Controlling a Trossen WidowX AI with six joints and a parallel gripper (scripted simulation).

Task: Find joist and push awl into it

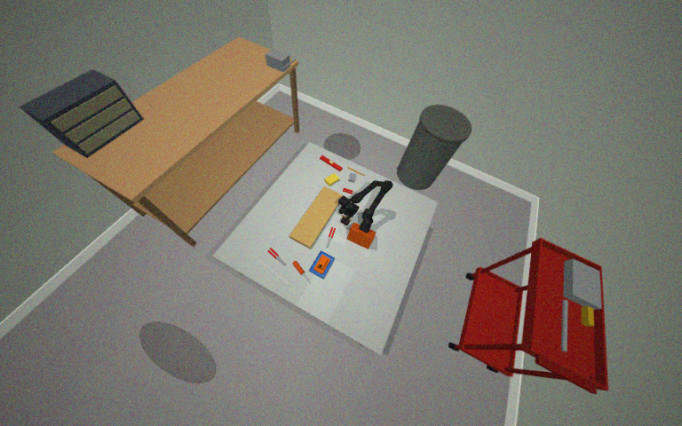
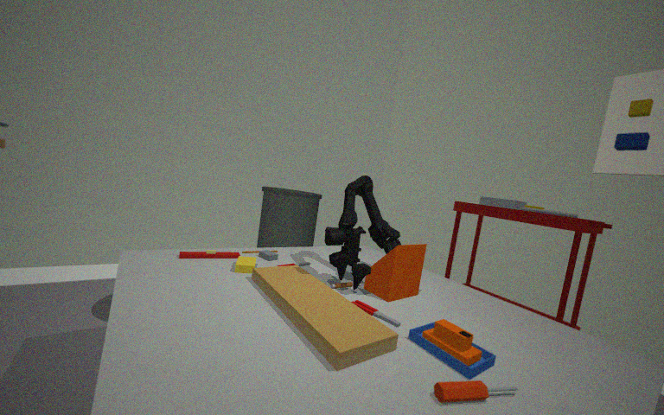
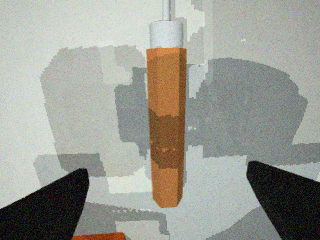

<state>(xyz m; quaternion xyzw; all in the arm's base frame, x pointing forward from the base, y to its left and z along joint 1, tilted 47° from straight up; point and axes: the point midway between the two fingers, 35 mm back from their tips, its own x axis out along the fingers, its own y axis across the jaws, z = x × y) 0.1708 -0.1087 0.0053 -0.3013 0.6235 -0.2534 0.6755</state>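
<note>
Right now my gripper tip is 6 cm short of the awl. Also, from my gripper tip: yellow block: 33 cm ahead, 24 cm to the right, 1 cm above; grey block: 20 cm ahead, 36 cm to the right, 1 cm above; blue tray: 4 cm behind, 42 cm to the left, 1 cm above.
</note>
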